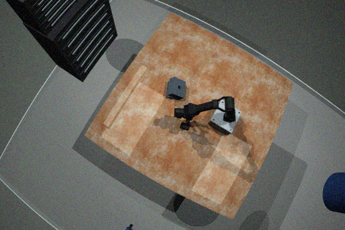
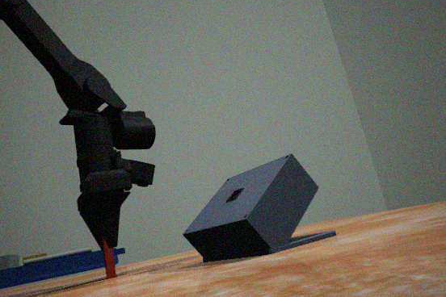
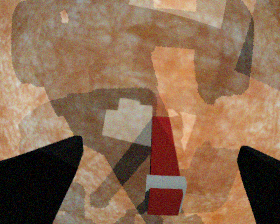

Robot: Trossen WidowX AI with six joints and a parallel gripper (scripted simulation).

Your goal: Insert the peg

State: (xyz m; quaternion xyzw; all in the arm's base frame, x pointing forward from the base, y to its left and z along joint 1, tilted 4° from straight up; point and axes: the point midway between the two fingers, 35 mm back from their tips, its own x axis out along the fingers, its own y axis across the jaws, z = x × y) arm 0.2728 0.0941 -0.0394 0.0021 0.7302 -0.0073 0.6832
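Now: gripper tip 190 mm to the left of the blue-grey sloped panel block, 140 mm short of it and 10 mm below it. Also, from my gripper tip: red peg (20 mm above).
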